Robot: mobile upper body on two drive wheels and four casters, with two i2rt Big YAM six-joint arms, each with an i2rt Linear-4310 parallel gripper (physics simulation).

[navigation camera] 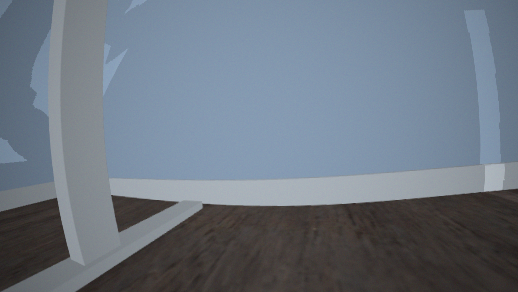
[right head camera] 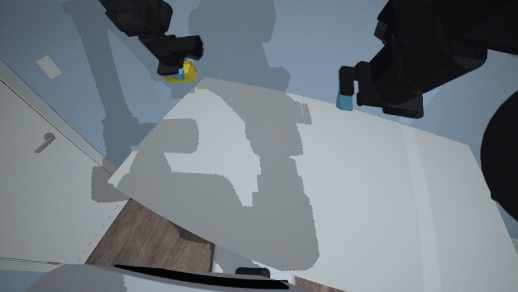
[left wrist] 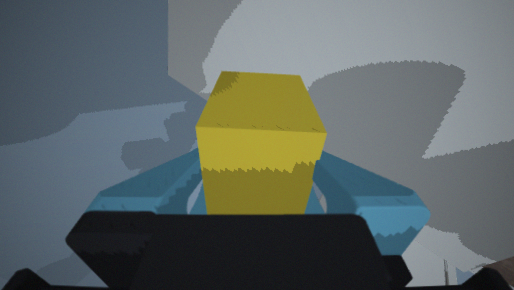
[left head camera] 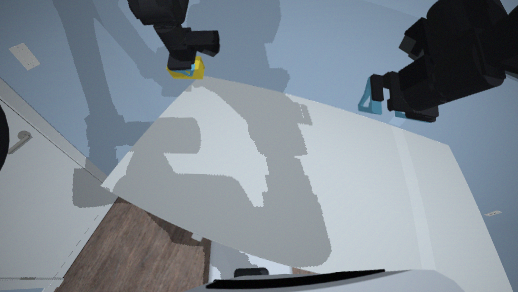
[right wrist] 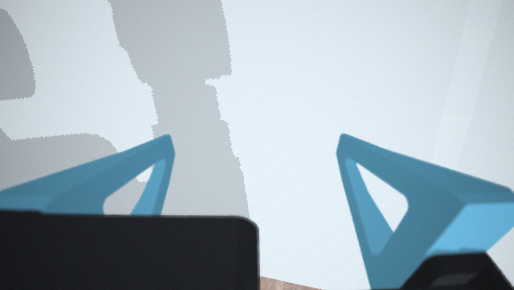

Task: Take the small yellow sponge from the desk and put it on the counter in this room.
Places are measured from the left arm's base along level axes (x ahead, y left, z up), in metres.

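Pixels of known places: left gripper, fingertip midpoint: (right head camera: 184, 73) (left wrist: 256, 144) (left head camera: 191, 69); right gripper, fingertip midpoint: (right head camera: 360, 107) (left head camera: 377, 110) (right wrist: 255, 143).
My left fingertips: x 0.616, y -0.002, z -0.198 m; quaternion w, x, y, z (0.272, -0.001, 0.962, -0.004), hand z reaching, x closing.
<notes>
For each thing: its top centre in the pictures, then the offset to it from my left fingertips. "pt": a spot on its surface instead. Level surfaces: height alone.
- small yellow sponge, middle of its top: (left wrist: 211, 223) (left head camera: 184, 56) (right head camera: 175, 61) 0.049 m up, 0.006 m back, 0.013 m left
- white desk, its level: 0.262 m down
- white desk leg, surface spot: (navigation camera: 82, 130) pt 0.950 m down, 0.012 m ahead, 0.067 m left
- dark wood floor, its level: 1.212 m down
The small yellow sponge (left head camera: 198, 69) (right head camera: 189, 72) (left wrist: 262, 150) is a block held between the blue fingers of my left gripper (left head camera: 186, 71) (right head camera: 175, 74), which is shut on it. In the head views they show near the desk's far left corner, raised above the white desk (left head camera: 360, 190) (right head camera: 360, 190). My right gripper (left head camera: 387, 107) (right wrist: 255, 143) is open, with nothing between its fingers, and hangs above the desk's far edge. In the right head view part of the right gripper's fingers is hidden. The counter does not show in these views.
A white door (left head camera: 40, 200) (right head camera: 50, 185) with a handle stands at the left beside the desk. A blue wall (navigation camera: 290, 90) is behind the desk. A white desk leg (navigation camera: 82, 130) with a foot bar (navigation camera: 150, 232) stands on the dark wood floor (navigation camera: 300, 250).
</notes>
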